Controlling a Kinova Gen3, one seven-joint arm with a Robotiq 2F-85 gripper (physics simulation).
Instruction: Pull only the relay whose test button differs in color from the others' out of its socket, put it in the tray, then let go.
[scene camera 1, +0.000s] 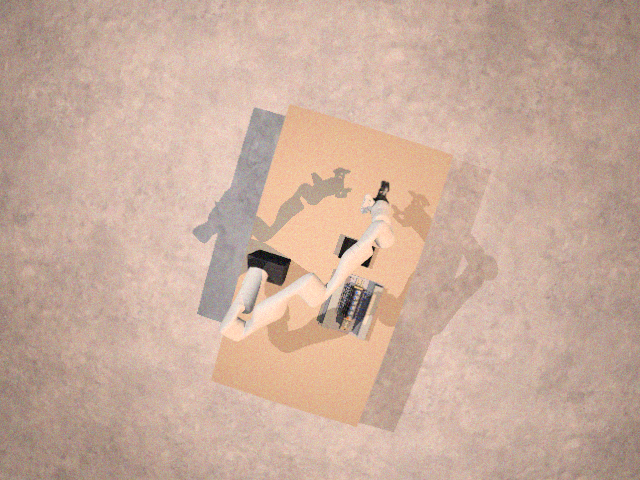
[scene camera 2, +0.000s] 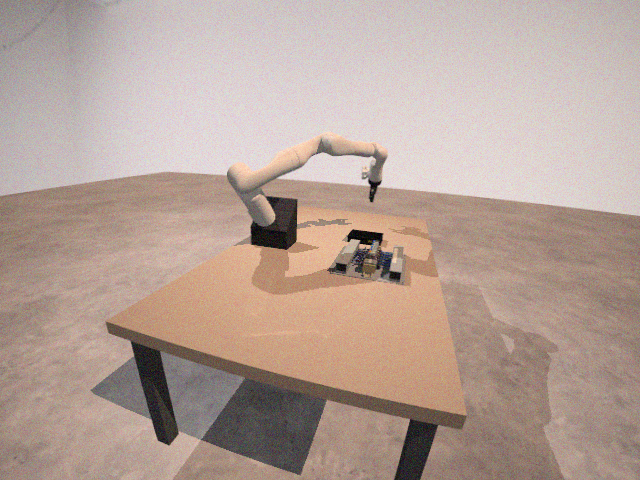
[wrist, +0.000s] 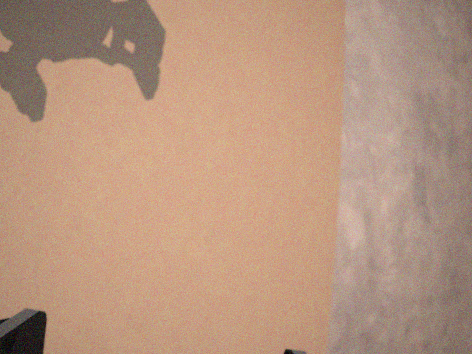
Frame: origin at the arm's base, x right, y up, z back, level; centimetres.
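Where they show: gripper, between the fingertips: (scene camera 1: 378, 190) (scene camera 2: 373, 196); arm's base, origin of its link: (scene camera 1: 259, 273) (scene camera 2: 265, 218).
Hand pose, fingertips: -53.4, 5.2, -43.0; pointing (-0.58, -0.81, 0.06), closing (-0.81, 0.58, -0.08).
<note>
Each offset is from my fingertips to the centre of the thing, as dx, dy, dz.
The relays (scene camera 1: 354, 303) (scene camera 2: 372, 250) stand in a row in their sockets on a grey panel, between two raised grey ducts. They are too small to tell the test button colors apart. The tray @(+30.9, -15.8, -0.6) (scene camera 1: 347, 247) (scene camera 2: 364, 237) is black inside and sits beside the panel's far end in the second scene view. The arm partly covers it in the first scene view. My gripper (scene camera 1: 384, 183) (scene camera 2: 372, 199) (wrist: 162, 340) is open and empty, high above the table, past the tray on the side away from the panel. The relays and tray do not show in the wrist view.
The grey ducts @(+58.8, -15.3, +3.1) (scene camera 2: 348, 253) @(+59.4, -15.3, -16.6) (scene camera 2: 396, 262) rise along both sides of the relay row. A black box (scene camera 1: 279, 269) (scene camera 2: 284, 222) stands at the arm's base. The table's edge (wrist: 341, 165) runs down the right part of the wrist view, with floor beyond it.
</note>
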